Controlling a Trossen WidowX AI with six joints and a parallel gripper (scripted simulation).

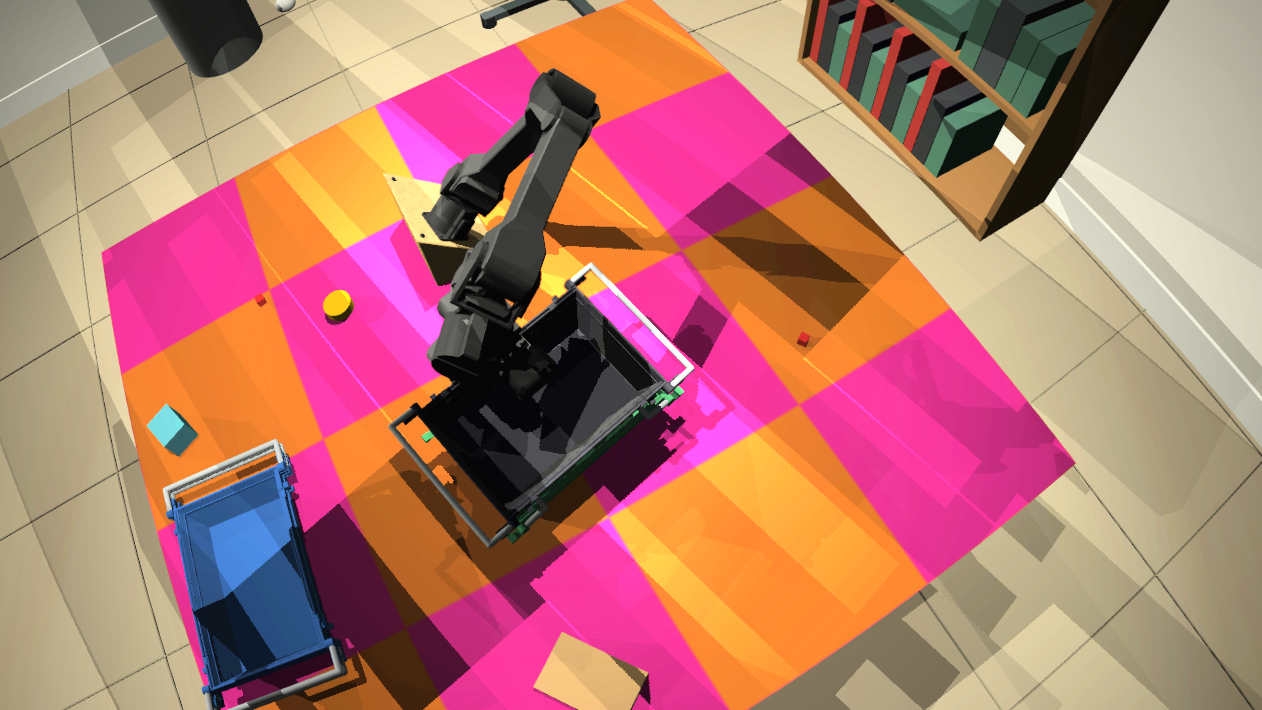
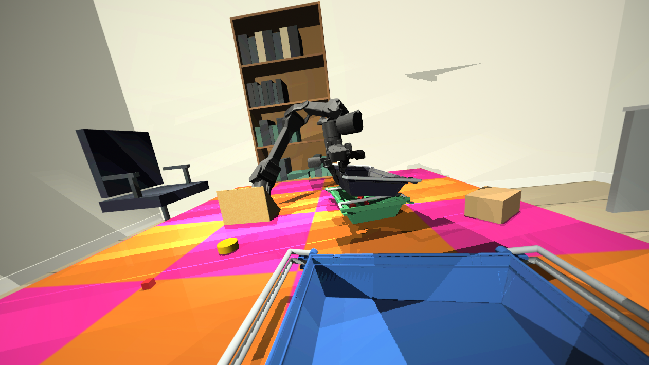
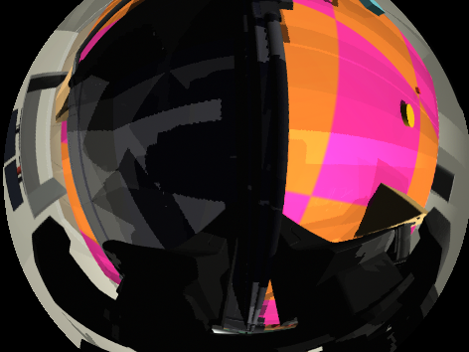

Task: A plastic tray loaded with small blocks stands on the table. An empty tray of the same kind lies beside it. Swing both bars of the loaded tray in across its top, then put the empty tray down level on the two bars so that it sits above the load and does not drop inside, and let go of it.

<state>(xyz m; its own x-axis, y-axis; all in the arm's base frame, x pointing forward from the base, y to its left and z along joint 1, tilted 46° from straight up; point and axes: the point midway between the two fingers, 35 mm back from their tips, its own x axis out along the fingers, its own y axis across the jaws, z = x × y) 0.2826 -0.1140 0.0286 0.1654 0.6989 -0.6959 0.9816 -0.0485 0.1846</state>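
My gripper tip is now 80 mm short of the black tray, 10 mm to the right of it and 20 mm below it. The rest, counted from my gripper tip: cyan cube 310 mm behind, 510 mm to the right, 80 mm below; yellow disc 330 mm behind, 150 mm to the right, 90 mm below; cardboard box 400 mm ahead, 160 mm to the right, 70 mm below.
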